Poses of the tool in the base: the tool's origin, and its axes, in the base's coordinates. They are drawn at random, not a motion.
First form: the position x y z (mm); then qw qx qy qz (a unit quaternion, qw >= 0).
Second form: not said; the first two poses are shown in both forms.
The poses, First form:
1: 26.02, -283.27, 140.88, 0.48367, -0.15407, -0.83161, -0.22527
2: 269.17, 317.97, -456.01, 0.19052, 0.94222, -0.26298, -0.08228
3: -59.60, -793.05, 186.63, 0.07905, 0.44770, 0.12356, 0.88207
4: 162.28, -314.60, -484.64, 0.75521, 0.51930, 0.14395, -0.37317
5: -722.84, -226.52, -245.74, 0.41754, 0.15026, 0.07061, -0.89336
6: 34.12, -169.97, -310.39, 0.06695, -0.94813, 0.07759, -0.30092
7: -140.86, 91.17, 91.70, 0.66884, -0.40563, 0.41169, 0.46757
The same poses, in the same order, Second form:
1: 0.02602, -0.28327, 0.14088, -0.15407, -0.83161, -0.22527, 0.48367
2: 0.26917, 0.31797, -0.45601, 0.94222, -0.26298, -0.08228, 0.19052
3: -0.05960, -0.79305, 0.18663, 0.44770, 0.12356, 0.88207, 0.07905
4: 0.16228, -0.31460, -0.48464, 0.51930, 0.14395, -0.37317, 0.75521
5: -0.72284, -0.22652, -0.24574, 0.15026, 0.07061, -0.89336, 0.41754
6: 0.03412, -0.16997, -0.31039, -0.94813, 0.07759, -0.30092, 0.06695
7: -0.14086, 0.09117, 0.09170, -0.40563, 0.41169, 0.46757, 0.66884
